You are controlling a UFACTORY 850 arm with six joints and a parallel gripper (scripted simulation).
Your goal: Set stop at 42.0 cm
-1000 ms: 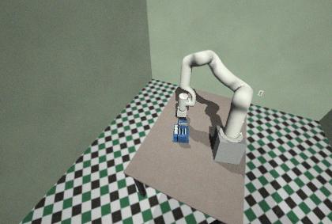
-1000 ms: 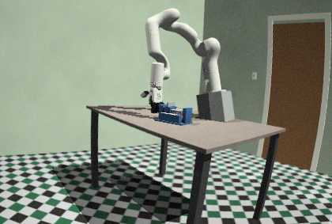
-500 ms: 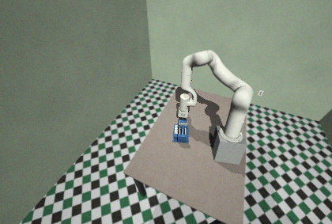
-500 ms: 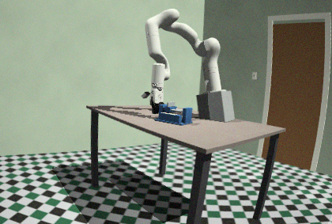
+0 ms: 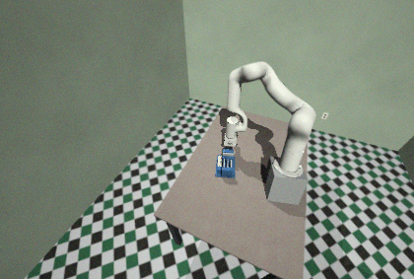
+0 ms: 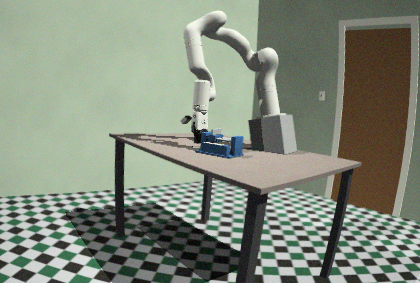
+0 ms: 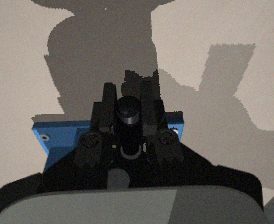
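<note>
Right now the stop block is 10 mm behind my hand, 120 mm to the left of it and 40 mm above it.
</note>
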